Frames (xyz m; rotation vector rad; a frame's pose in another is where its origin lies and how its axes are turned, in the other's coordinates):
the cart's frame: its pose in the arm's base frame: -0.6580 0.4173 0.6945 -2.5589 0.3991 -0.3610
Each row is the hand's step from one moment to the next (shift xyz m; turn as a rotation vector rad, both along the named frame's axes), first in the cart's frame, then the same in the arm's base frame.
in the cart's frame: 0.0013 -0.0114 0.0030 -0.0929 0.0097 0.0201
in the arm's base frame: 0.0046 0.0103 0.0038 -0.0810 0.0335 -0.0381
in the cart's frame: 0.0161 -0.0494 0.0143 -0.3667 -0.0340 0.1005
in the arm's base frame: 0.0299 0.0414 0.0172 -0.2976 0.2010 -0.1295
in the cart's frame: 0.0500 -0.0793 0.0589 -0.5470 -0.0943 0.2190
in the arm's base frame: 0.0820 0.0744 0.0021 -0.4121 0.3668 -0.2273
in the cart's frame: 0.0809 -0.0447 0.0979 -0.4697 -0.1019 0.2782
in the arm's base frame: 0.1160 0.0529 -0.0432 -0.3199 0.3730 -0.2588
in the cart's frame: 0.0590 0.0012 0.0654 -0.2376 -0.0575 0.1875
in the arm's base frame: 0.0756 0.0081 -0.0445 -0.1452 0.2147 -0.1665
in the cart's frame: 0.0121 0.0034 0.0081 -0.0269 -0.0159 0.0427
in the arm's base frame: 0.0131 -0.0033 -0.0064 -0.0074 0.0417 -0.0317
